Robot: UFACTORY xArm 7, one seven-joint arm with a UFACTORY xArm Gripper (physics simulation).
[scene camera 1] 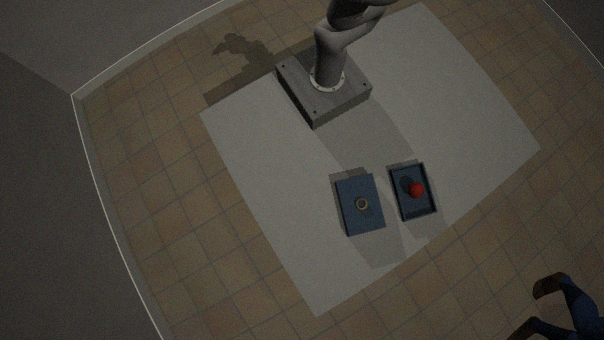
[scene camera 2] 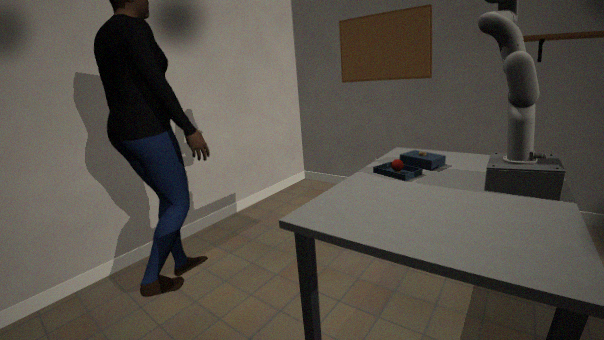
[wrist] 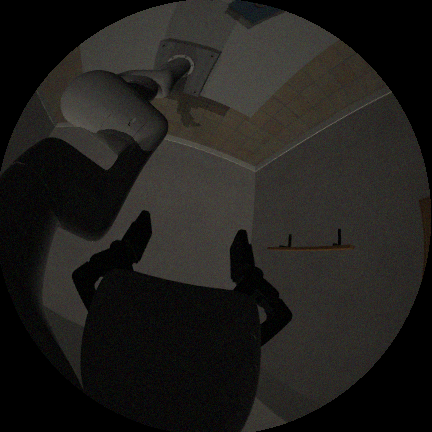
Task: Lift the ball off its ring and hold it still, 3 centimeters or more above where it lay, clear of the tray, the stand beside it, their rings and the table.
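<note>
The red ball sits in the blue tray; the ring under it is hidden. The blue stand is beside the tray, with a yellow ring on its top. My gripper is open and empty in the wrist view, its two dark fingers wide apart in front of a wall. It does not show in either scene view. The ball does not show in the wrist view, where part of the blue stand shows at the top edge.
The arm's base block stands on the pale table, behind the tray and stand. A person stands on the floor beyond the table. A wall shelf and a cork board are on the walls.
</note>
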